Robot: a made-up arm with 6 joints.
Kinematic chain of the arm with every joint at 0, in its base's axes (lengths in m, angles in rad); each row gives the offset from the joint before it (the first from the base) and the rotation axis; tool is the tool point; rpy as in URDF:
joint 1: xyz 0 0 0.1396 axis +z
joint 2: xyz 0 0 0 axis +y
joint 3: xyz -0.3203 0 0.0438 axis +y
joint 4: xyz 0.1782 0 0.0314 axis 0.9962 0 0.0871
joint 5: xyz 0 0 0 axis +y
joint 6: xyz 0.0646 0 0.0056 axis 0.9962 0 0.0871
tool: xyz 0 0 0 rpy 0 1.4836 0
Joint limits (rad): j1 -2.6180..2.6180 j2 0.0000..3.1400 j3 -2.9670..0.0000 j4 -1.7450..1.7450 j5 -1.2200..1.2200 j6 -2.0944..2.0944
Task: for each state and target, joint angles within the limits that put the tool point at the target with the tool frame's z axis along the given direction. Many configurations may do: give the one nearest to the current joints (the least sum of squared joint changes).
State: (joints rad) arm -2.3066 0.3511 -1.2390 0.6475 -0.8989 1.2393
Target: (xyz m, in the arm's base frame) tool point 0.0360 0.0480 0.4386 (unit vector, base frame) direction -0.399 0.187 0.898
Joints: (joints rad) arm -2.6160 0.5551 -0.5741 0.3958 -1.2186 1.2393
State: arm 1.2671 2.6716 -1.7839 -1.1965 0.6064 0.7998
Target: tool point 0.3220 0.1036 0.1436 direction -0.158 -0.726 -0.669
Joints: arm 0.4258 2.3625 -1.2443 -0.6883 1.2176 0.7998
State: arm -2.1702 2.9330 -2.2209 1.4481 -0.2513 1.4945
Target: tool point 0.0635 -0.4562 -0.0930 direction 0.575 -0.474 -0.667
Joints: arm -1.5093 3.1379 -2.0173 1.7439 0.5860 1.4945
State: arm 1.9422 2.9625 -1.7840 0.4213 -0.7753 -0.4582
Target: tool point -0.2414 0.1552 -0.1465 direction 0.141 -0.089 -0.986
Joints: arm 2.5705 3.1380 -1.2675 0.0296 -0.0450 -0.4581
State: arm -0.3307 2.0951 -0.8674 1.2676 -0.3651 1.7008
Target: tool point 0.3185 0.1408 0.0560 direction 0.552 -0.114 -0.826
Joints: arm 0.4827 2.5298 -0.9616 0.7813 -0.5320 1.7008
